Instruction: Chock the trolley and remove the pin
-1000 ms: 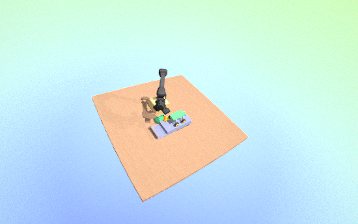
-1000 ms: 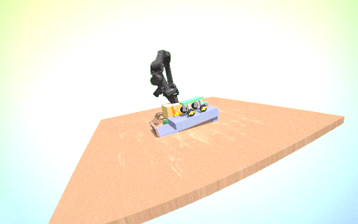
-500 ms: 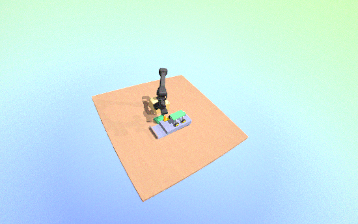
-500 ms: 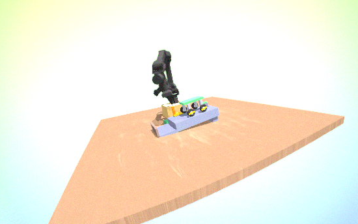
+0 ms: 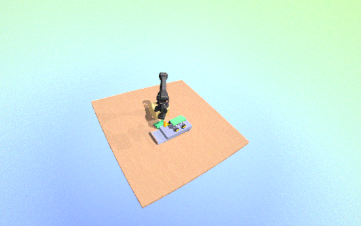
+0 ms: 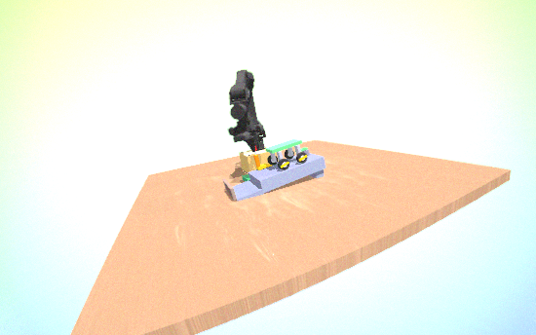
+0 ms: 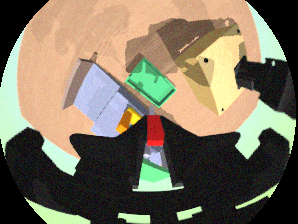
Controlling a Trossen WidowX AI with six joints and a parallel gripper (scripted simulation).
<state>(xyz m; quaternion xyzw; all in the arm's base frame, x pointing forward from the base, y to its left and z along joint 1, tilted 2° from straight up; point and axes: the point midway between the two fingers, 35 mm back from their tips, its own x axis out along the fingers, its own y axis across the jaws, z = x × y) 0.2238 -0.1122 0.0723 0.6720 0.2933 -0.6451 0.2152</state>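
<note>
The green tray lies 14 cm below my gripper tip and 3 cm behind it. Also, from my gripper tip: yellow chock (5 cm below, 5 cm ahead, 1 cm to the left); red-headed stop pin (right at my gripper tip); trolley (11 cm ahead, 9 cm to the left, 2 cm below).
</note>
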